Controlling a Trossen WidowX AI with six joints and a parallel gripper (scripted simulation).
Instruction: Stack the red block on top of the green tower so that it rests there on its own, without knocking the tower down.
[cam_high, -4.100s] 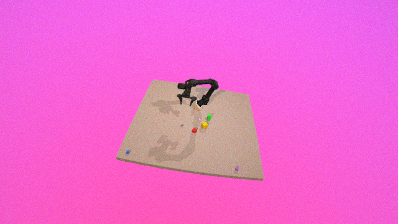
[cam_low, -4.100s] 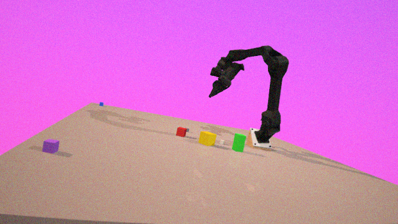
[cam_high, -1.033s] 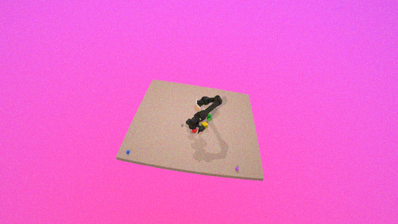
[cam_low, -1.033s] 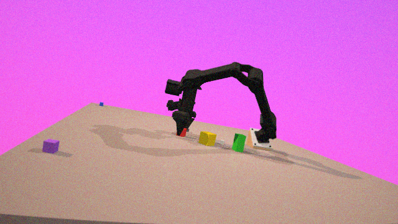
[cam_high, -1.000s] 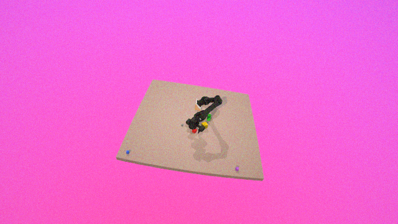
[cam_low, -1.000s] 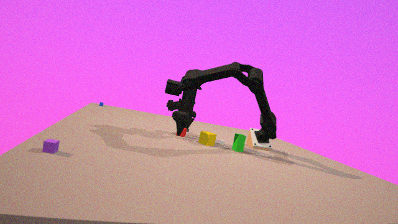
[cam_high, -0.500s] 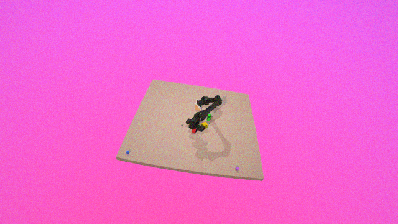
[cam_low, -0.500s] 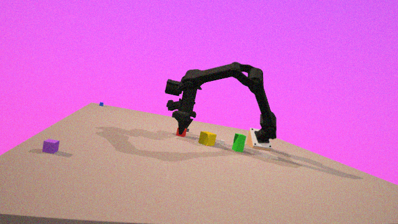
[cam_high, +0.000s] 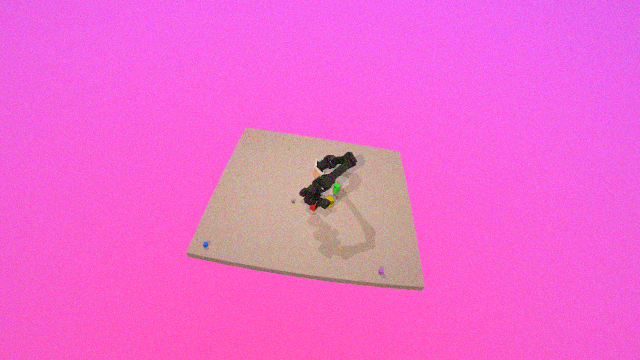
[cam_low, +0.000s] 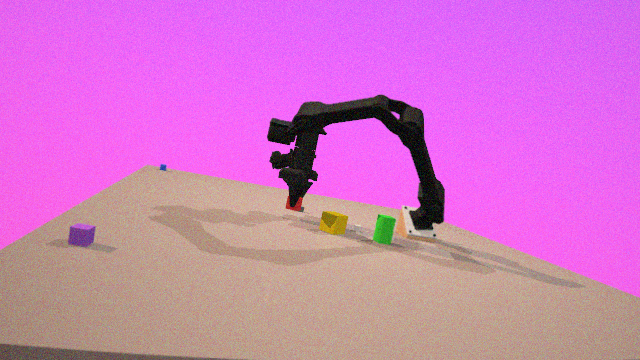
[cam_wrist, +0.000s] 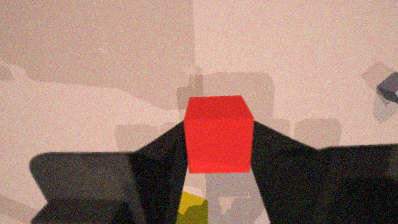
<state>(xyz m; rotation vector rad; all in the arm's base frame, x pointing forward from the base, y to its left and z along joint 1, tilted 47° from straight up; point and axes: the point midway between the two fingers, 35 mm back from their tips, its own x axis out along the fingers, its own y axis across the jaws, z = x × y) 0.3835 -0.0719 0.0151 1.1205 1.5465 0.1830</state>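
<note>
Now: the small white cube 17 cm behind my gripper tip, 5 cm to the left of it and 3 cm below it. Also, from my gripper tip: red block: 1 cm above; then small grey cube: 7 cm behind, 12 cm to the right, 3 cm below; then yellow block: 8 cm behind, 10 cm to the left, 1 cm below.
</note>
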